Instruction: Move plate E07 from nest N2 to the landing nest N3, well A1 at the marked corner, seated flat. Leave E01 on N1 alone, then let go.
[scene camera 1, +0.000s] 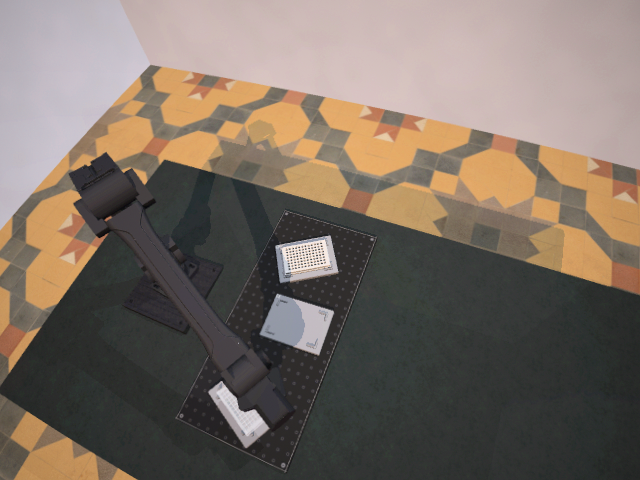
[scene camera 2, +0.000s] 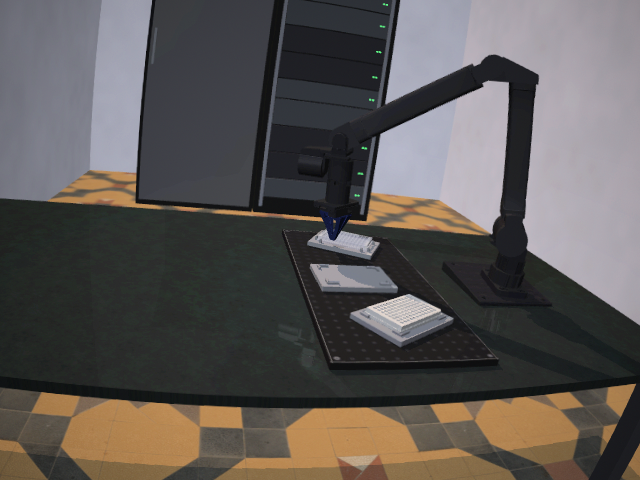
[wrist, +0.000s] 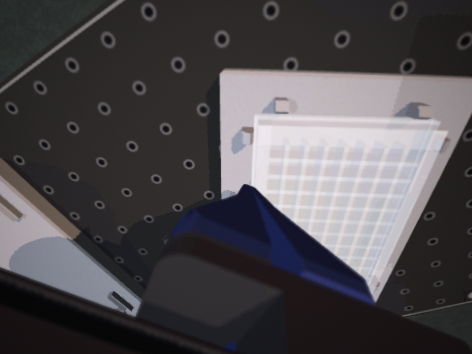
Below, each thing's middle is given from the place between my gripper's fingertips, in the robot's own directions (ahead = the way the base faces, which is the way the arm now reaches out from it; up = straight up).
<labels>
I see the clear well plate (scene camera 1: 249, 421) 40 mm to the right of my hand, 40 mm behind it and 10 mm below it.
</labels>
